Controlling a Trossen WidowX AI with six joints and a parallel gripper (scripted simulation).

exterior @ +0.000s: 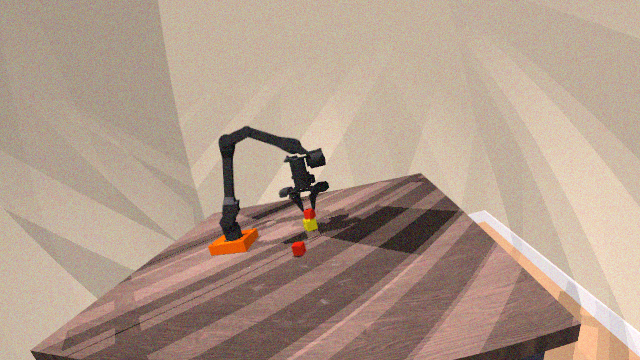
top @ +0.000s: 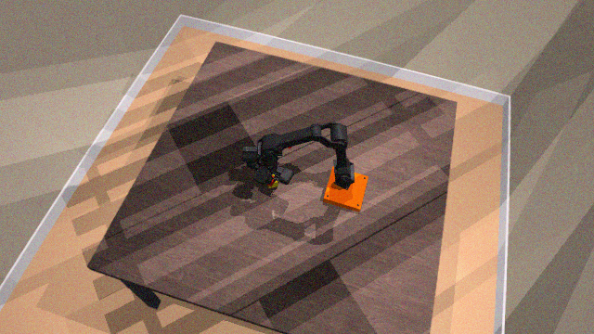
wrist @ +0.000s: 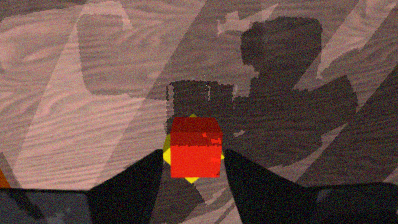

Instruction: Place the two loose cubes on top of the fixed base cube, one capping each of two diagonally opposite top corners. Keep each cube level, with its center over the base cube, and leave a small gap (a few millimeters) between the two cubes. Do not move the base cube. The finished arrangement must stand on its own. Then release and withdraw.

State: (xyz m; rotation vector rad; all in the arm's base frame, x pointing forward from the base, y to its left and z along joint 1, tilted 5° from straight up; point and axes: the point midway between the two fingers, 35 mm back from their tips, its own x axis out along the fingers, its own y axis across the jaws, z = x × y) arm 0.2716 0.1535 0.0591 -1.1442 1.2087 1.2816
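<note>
The yellow cube lies 2 cm to the right of my gripper tip and 5 cm below it.
</note>
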